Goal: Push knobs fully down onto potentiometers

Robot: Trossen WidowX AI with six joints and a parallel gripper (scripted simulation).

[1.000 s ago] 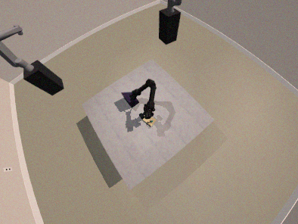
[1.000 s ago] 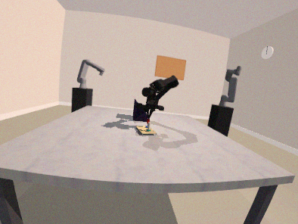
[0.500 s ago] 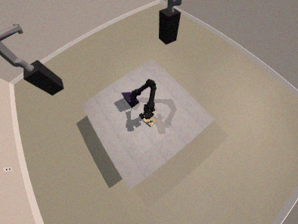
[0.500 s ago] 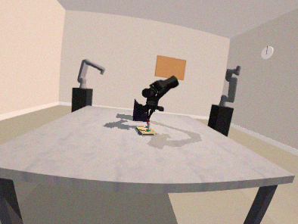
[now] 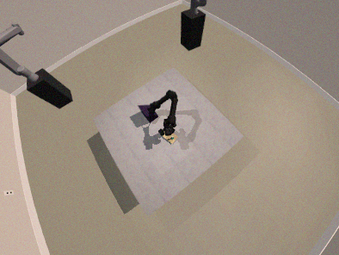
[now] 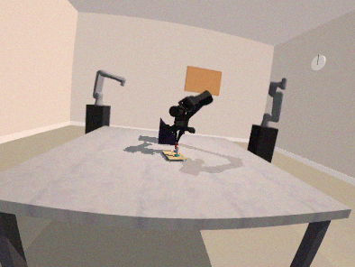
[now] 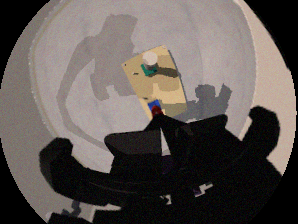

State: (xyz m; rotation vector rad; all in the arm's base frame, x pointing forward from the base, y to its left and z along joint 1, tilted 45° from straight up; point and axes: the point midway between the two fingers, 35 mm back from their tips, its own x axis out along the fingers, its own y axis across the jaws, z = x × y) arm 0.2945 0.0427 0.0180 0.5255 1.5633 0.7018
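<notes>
The red knob is 1 cm below my gripper tip.
</notes>
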